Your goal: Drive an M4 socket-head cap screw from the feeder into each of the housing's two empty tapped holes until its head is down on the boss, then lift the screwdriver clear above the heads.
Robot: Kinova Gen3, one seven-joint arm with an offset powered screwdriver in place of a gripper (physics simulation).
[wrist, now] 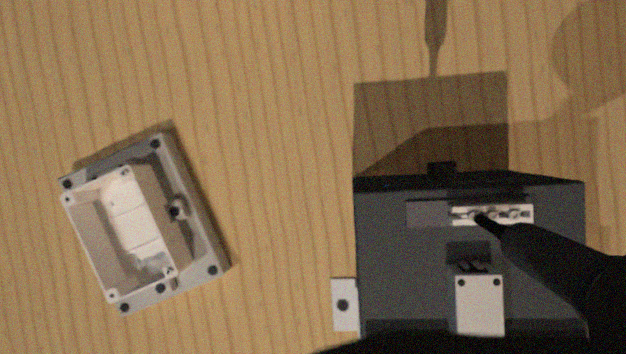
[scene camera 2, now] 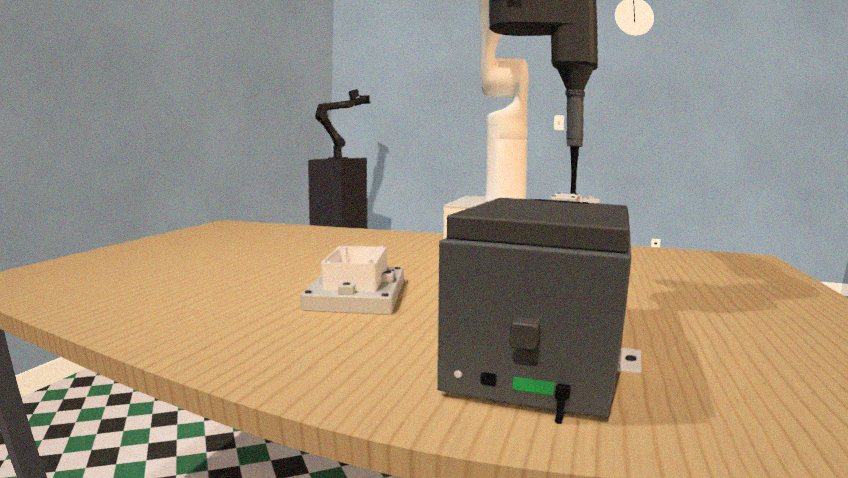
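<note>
The screwdriver (scene camera 2: 573, 192) (wrist: 477, 216) points straight down, with its black bit tip at the pale pick-up strip (scene camera 2: 589, 200) (wrist: 505, 221) on top of the dark feeder (scene camera 2: 528, 285) (wrist: 400, 280). Several screw heads show along the strip in the wrist view. Whether the tip touches or holds a screw cannot be told. The white open-topped housing (scene camera 2: 350, 276) (wrist: 140, 220) sits in the grey fixture (scene camera 2: 347, 304) (wrist: 195, 270), away from the bit. Its four corner bosses show in the wrist view; two look fuller, but screws are too small to make out surely.
A pale mounting tab (scene camera 2: 635, 368) (wrist: 345, 320) with a dark bolt stands out from the feeder's side. A black cable plug (scene camera 2: 561, 393) shows on the feeder's face. The wooden table (scene camera 2: 195, 332) (wrist: 280, 150) carries both. A second, dark arm (scene camera 2: 329, 127) stands on a black pedestal behind.
</note>
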